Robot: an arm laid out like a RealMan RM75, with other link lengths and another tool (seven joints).
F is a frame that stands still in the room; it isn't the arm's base.
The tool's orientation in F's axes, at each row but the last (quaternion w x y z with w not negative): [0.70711 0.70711 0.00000 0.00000]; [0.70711 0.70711 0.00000 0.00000]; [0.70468 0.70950 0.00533 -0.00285]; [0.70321 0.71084 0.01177 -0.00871]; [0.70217 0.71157 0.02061 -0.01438]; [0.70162 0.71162 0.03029 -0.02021]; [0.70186 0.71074 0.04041 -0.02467]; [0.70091 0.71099 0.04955 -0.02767]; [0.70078 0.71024 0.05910 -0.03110]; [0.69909 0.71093 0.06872 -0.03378]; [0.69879 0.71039 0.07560 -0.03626]
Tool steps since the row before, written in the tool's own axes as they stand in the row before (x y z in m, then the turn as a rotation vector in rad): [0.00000 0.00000 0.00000 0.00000 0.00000 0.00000]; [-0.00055 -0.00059 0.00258 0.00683 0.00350 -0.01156]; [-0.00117 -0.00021 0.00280 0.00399 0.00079 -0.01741]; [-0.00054 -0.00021 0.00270 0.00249 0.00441 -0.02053]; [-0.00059 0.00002 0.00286 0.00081 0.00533 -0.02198]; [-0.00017 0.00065 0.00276 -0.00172 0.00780 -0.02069]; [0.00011 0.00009 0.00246 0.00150 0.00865 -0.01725]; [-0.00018 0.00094 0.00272 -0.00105 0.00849 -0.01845]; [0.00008 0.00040 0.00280 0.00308 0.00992 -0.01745]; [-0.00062 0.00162 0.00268 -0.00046 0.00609 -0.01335]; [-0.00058 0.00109 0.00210 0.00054 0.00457 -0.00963]
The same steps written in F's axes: [0.00000 0.00000 0.00000 0.00000 0.00000 0.00000]; [-0.00055 -0.00258 -0.00059 0.00683 0.01156 0.00350]; [-0.00116 -0.00280 -0.00022 0.00394 0.01742 0.00086]; [-0.00053 -0.00270 -0.00022 0.00253 0.02049 0.00456]; [-0.00056 -0.00287 0.00001 0.00089 0.02191 0.00558]; [-0.00009 -0.00277 0.00062 -0.00144 0.02055 0.00820]; [0.00017 -0.00246 0.00005 0.00192 0.01718 0.00871]; [0.00001 -0.00274 0.00091 -0.00067 0.01830 0.00885]; [0.00024 -0.00280 0.00034 0.00364 0.01745 0.00972]; [-0.00025 -0.00273 0.00164 -0.00021 0.01323 0.00636]; [-0.00029 -0.00214 0.00112 0.00073 0.00959 0.00463]
